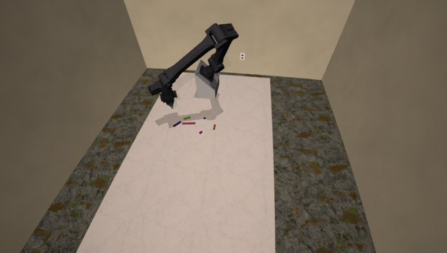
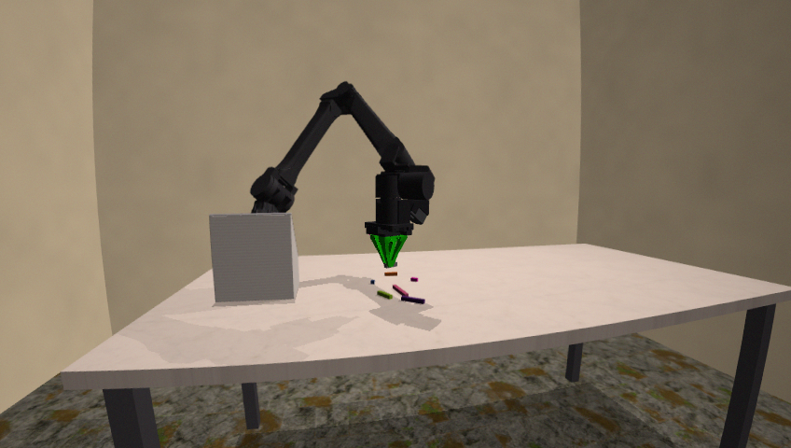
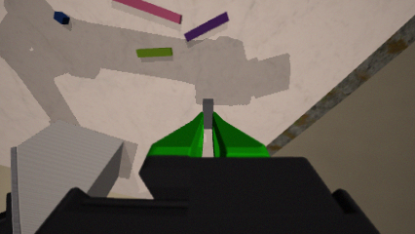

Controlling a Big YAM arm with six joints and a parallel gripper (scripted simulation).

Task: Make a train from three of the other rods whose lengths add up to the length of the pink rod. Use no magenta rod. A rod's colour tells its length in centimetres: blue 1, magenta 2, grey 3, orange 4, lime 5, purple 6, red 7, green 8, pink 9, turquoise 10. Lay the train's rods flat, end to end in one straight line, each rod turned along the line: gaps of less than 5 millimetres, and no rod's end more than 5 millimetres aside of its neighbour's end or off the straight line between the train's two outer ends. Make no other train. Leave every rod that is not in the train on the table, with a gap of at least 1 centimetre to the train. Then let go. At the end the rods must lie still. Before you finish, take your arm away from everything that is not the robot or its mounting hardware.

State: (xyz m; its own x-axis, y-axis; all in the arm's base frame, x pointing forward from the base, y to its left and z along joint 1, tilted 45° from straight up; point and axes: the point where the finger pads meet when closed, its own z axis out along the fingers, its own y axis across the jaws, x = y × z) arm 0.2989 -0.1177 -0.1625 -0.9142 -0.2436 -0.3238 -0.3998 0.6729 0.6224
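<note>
Now: hand 220 mm to the right of the blue rod, 100 mm above it and 10 mm short of it. The rest, counted from my hand: purple rod 100 mm below, 70 mm ahead, 30 mm to the left; grey rod 10 mm ahead; lime rod 100 mm below, 90 mm to the left, 10 mm ahead.
</note>
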